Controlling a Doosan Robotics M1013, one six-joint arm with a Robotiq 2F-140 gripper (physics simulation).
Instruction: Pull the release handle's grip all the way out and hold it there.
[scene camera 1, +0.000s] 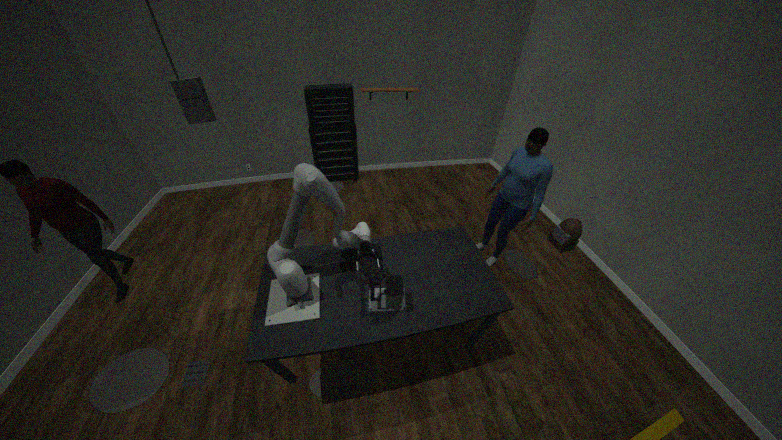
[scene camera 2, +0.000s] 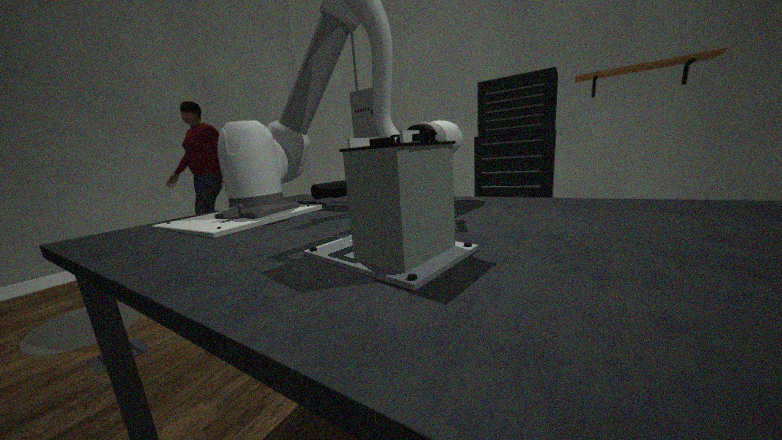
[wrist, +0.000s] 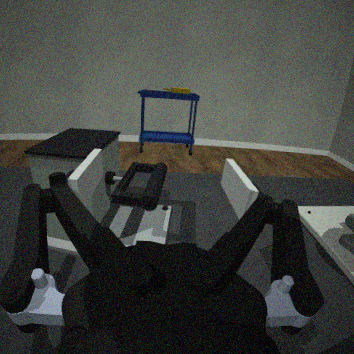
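A pale box (scene camera 2: 377, 207) with a dark lid (wrist: 75, 141) stands on a white base plate (scene camera 2: 442, 267). The release handle (wrist: 159, 186) is a black frame on the side of the box that faces the arm's base. A short stretch of pale rod shows between box and frame. In scene camera 2 a black cylinder, seemingly the grip (scene camera 2: 328, 189), sticks out past the box's left edge. My gripper (wrist: 163, 166) is wide open and empty. In the wrist view the handle shows between its two white pads, nearer the left one; its distance from the fingertips is hard to judge.
The arm's white mounting plate (scene camera 1: 278, 311) (scene camera 2: 191, 225) (wrist: 325, 225) lies on the dark table (scene camera 1: 437, 295) (scene camera 2: 601, 306). A blue cart (wrist: 167, 95) stands beyond in the wrist view. A person in blue (scene camera 1: 522, 177) and one in red (scene camera 1: 51, 205) (scene camera 2: 201, 150) stand away from the table.
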